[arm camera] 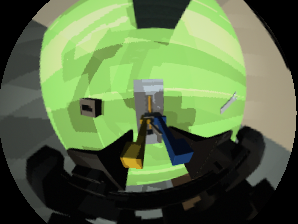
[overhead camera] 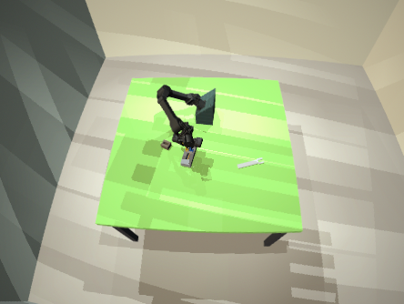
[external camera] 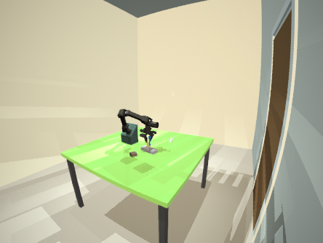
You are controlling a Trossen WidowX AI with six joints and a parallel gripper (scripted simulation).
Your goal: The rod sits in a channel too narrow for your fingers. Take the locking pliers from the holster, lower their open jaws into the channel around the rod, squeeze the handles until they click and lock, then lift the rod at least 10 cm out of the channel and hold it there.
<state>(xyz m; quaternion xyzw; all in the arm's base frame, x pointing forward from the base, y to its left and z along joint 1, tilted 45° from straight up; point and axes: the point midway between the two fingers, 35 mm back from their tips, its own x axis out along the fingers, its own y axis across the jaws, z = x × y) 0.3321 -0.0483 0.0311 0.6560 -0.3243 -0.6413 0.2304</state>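
The yellow handle lies 10 mm to the right of my gripper tip. The rest, counted from my gripper tip: brown holster: 170 mm to the right, 90 mm below, 60 mm behind; grey channel block: 90 mm below; orange rod: 90 mm below, 10 mm to the left.
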